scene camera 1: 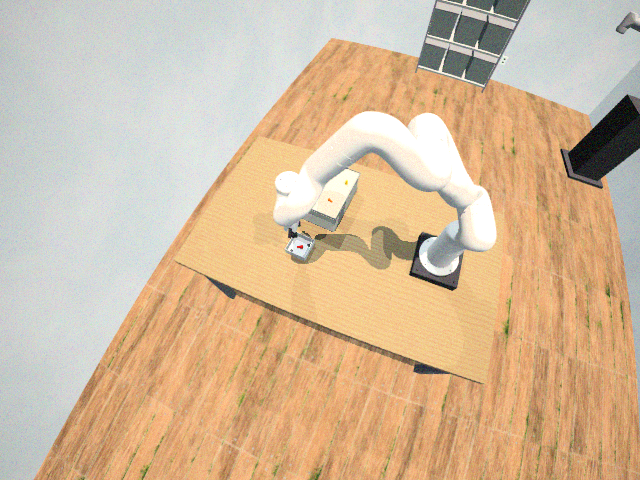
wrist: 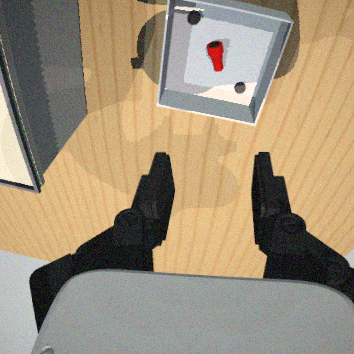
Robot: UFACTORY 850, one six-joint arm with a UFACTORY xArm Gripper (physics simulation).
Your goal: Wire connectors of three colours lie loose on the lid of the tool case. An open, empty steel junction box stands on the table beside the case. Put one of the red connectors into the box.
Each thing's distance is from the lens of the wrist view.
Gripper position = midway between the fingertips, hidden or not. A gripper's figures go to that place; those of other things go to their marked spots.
my gripper [wrist: 211, 171]: 0.15 m
steel junction box [wrist: 252, 45]: 0.29 m
tool case [wrist: 49, 94]: 0.27 m
